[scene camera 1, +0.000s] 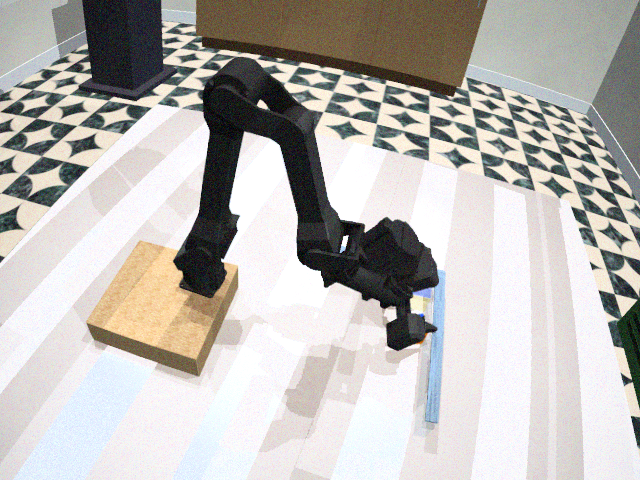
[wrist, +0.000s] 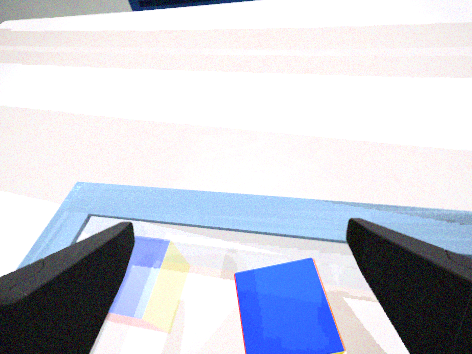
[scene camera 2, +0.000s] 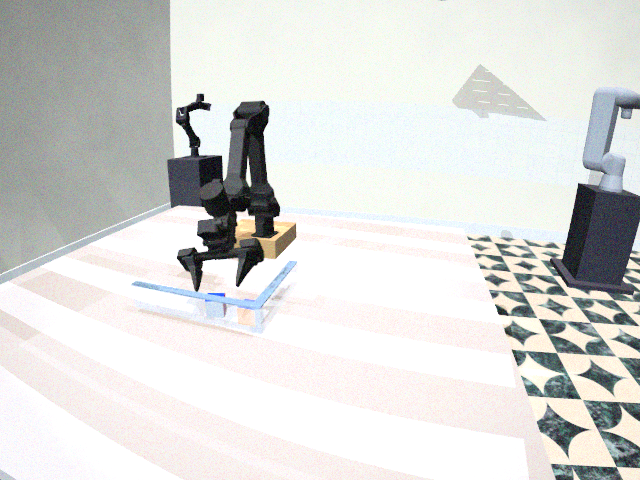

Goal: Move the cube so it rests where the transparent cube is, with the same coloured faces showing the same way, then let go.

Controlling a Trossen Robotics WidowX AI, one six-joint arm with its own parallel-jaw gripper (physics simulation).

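Where they show: gripper, fingertip midpoint: (scene camera 1: 432, 306) (wrist: 242, 229) (scene camera 2: 216, 288); arm's base, link origin: (scene camera 1: 203, 279) (scene camera 2: 265, 234).
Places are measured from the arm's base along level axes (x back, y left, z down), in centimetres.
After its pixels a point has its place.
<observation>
The cube (wrist: 285, 310) (scene camera 2: 215, 305) stands inside the corner of a low clear wall, blue face up, slightly turned to the wall in the wrist view; thin red, orange and yellow edges show. In scene camera 1 the gripper mostly hides it. The transparent cube (wrist: 137, 290) {x -36.1, y 13.7, z 1.7 cm} (scene camera 2: 247, 314) (scene camera 1: 422, 303) {x -37.9, y 13.1, z 3.5 cm} sits beside it, nearer the wall's corner, with a pale blue top, a yellow side and a pinkish side. My gripper (scene camera 2: 217, 287) {x -38.8, y 8.6, z -1.5 cm} (wrist: 242, 229) {x -38.8, y 8.6, z -1.5 cm} is open and empty, above the cube and the wall's rim. In the wrist view the cube appears between the fingers, right of middle.
The L-shaped clear wall with a blue top rim (scene camera 1: 435, 372) {x -41.4, y -3.8, z -0.3 cm} (scene camera 2: 279, 279) {x -27.6, y 17.7, z -0.3 cm} (wrist: 225, 205) {x -40.5, y 10.1, z -0.3 cm} runs along two sides of the cubes. The arm's wooden base block (scene camera 1: 139, 304) {x 7.6, y -9.3, z 0.3 cm} (scene camera 2: 283, 241) {x 2.7, y 4.9, z 2.5 cm} stands behind. Other robots on dark pedestals (scene camera 2: 594, 242) (scene camera 2: 186, 180) stand off the mat.
</observation>
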